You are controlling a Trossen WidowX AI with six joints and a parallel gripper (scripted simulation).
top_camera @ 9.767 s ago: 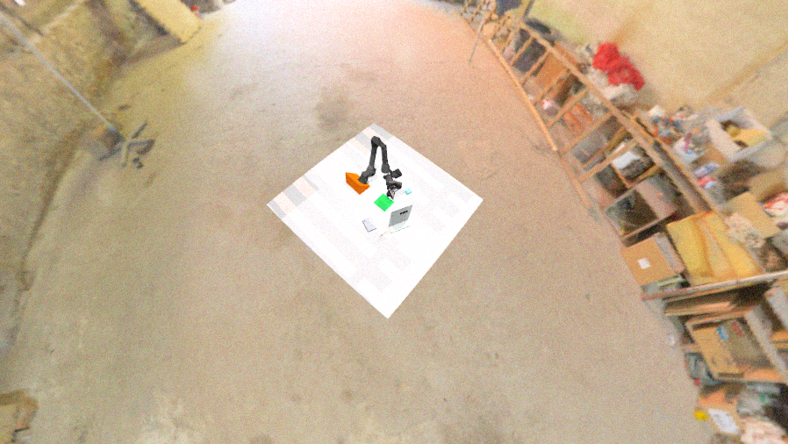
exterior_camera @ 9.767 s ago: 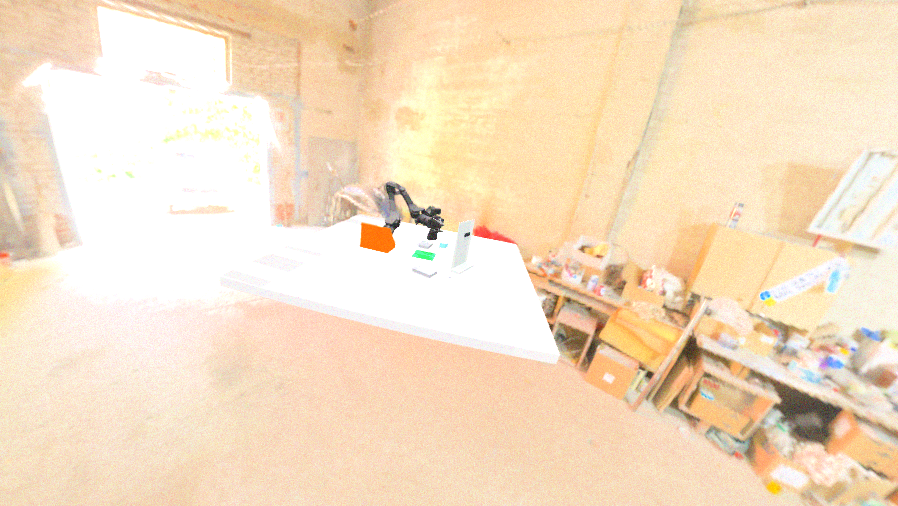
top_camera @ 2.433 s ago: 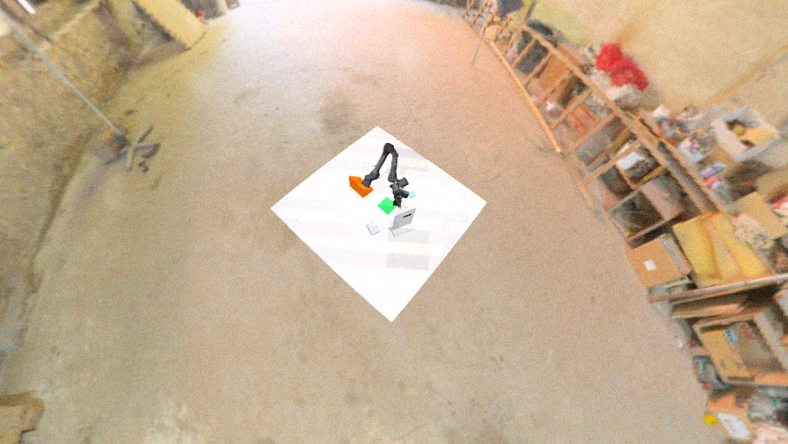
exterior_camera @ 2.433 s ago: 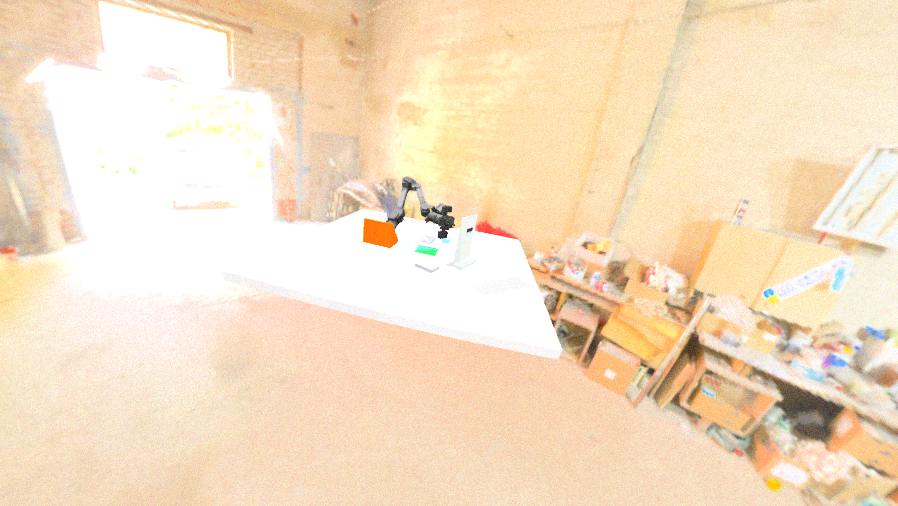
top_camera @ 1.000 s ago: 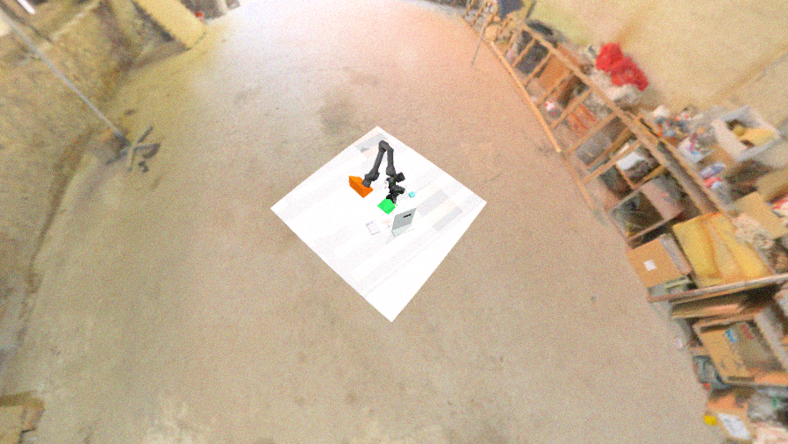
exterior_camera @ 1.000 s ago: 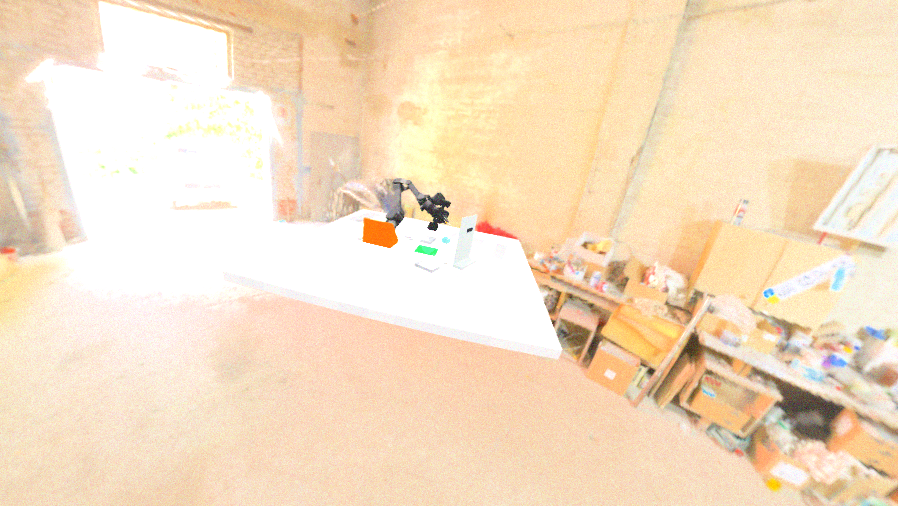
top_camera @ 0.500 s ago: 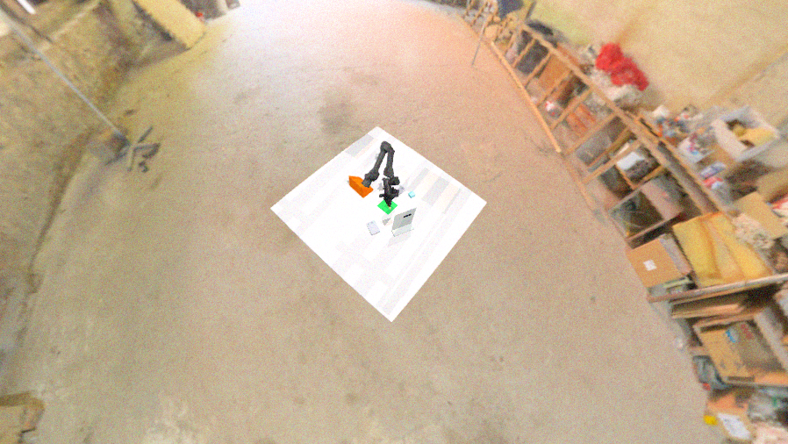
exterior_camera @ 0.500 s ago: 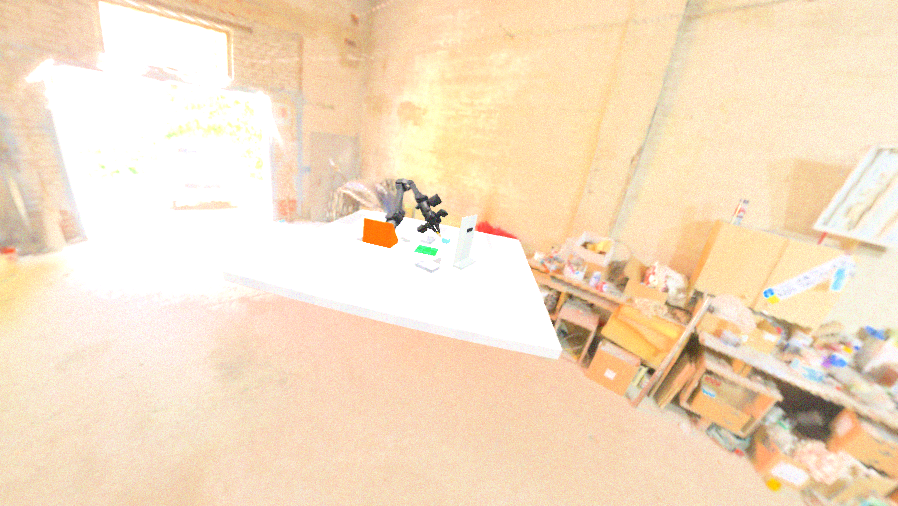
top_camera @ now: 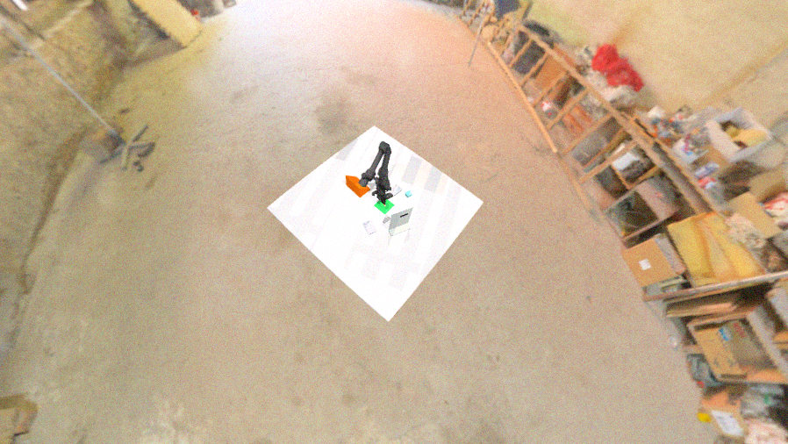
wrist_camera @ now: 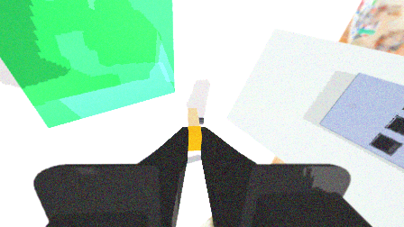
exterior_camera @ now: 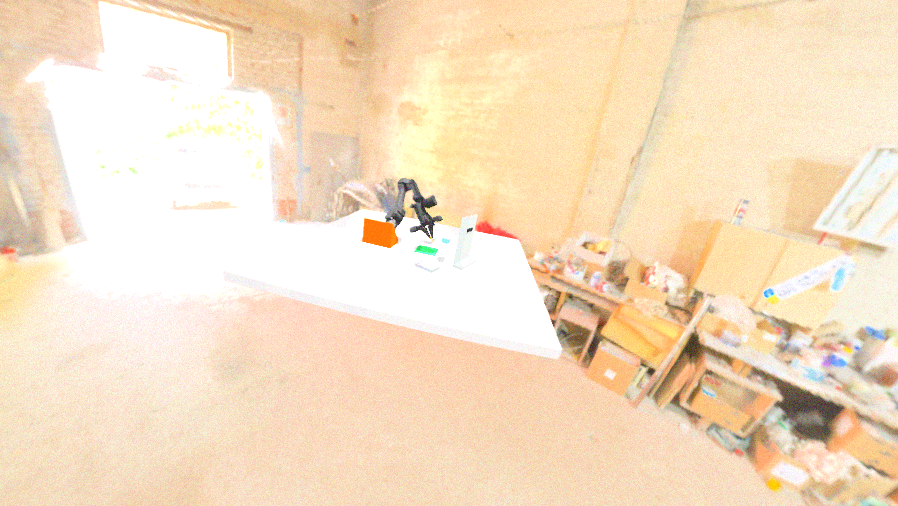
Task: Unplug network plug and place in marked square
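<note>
Now: the green marked square 30 mm behind my gripper tip, 30 mm to the left of it and 90 mm below it. The rest, counted from my gripper tip: network plug (right at my gripper tip); small cyan object (20 mm ahead, 260 mm to the left, 80 mm below); white panel (200 mm ahead, 30 mm above).
</note>
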